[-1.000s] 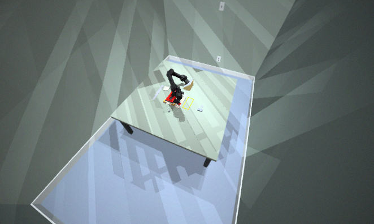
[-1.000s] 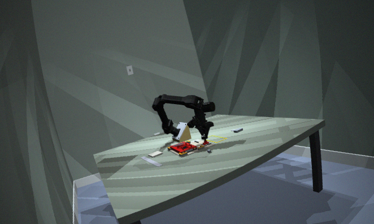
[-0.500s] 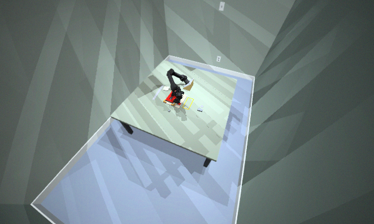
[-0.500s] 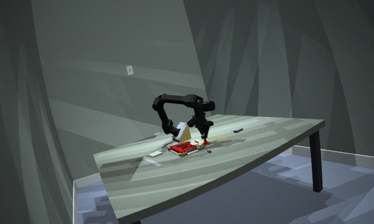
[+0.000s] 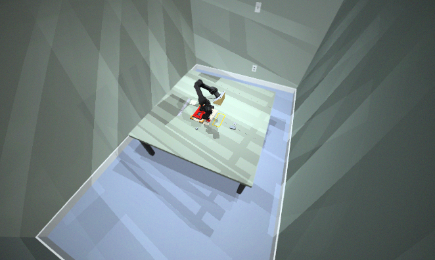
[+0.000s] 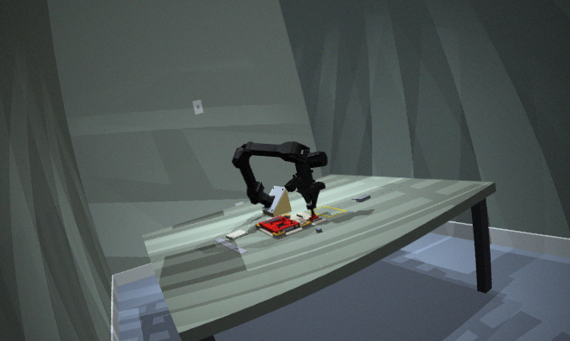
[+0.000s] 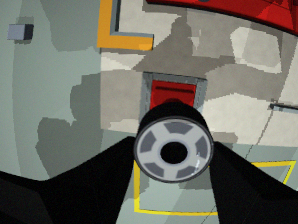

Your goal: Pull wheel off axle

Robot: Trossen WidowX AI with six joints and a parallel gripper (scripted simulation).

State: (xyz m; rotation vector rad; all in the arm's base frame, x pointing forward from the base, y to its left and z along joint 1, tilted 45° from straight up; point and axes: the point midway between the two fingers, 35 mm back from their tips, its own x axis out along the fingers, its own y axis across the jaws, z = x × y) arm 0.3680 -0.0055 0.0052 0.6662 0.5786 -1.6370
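The upright axle is 3 cm below my gripper tip and 1 cm to the right of it. The rest, counted from my gripper tip: dark wheel: right at my gripper tip; flat grey strip: 34 cm to the right, 13 cm behind, 6 cm below; grey block: 28 cm to the left, 6 cm below, 1 cm ahead.
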